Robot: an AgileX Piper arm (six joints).
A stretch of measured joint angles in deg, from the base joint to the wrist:
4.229 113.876 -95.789 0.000 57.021 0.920
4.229 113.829 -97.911 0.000 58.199 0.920
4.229 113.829 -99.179 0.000 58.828 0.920
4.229 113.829 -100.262 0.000 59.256 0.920
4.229 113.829 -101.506 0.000 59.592 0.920
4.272 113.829 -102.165 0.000 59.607 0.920
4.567 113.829 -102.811 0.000 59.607 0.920
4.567 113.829 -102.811 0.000 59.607 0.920
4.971 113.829 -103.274 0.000 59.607 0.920
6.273 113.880 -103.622 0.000 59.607 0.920
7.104 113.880 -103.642 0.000 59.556 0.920
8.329 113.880 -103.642 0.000 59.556 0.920
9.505 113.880 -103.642 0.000 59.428 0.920
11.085 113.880 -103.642 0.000 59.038 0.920
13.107 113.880 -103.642 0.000 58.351 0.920
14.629 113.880 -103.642 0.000 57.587 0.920
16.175 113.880 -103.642 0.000 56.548 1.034
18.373 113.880 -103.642 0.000 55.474 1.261
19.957 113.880 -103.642 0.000 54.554 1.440
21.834 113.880 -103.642 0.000 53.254 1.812
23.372 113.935 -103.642 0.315 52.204 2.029
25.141 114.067 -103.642 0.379 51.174 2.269
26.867 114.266 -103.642 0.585 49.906 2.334
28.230 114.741 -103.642 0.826 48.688 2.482
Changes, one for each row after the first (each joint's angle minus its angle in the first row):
0.000 -0.047 -2.122 0.000 1.178 0.000
0.000 -0.047 -3.390 0.000 1.807 0.000
0.000 -0.047 -4.473 0.000 2.235 0.000
0.000 -0.047 -5.717 0.000 2.571 0.000
0.043 -0.047 -6.376 0.000 2.586 0.000
0.338 -0.047 -7.022 0.000 2.586 0.000
0.338 -0.047 -7.022 0.000 2.586 0.000
0.742 -0.047 -7.485 0.000 2.586 0.000
2.044 0.004 -7.833 0.000 2.586 0.000
2.875 0.004 -7.853 0.000 2.535 0.000
4.100 0.004 -7.853 0.000 2.535 0.000
5.276 0.004 -7.853 0.000 2.407 0.000
6.856 0.004 -7.853 0.000 2.017 0.000
8.878 0.004 -7.853 0.000 1.330 0.000
10.400 0.004 -7.853 0.000 0.566 0.000
11.946 0.004 -7.853 0.000 -0.473 0.114
14.144 0.004 -7.853 0.000 -1.547 0.341
15.728 0.004 -7.853 0.000 -2.467 0.520
17.605 0.004 -7.853 0.000 -3.767 0.892
19.143 0.059 -7.853 0.315 -4.817 1.109
20.912 0.191 -7.853 0.379 -5.847 1.349
22.638 0.390 -7.853 0.585 -7.115 1.414
24.001 0.865 -7.853 0.826 -8.333 1.562

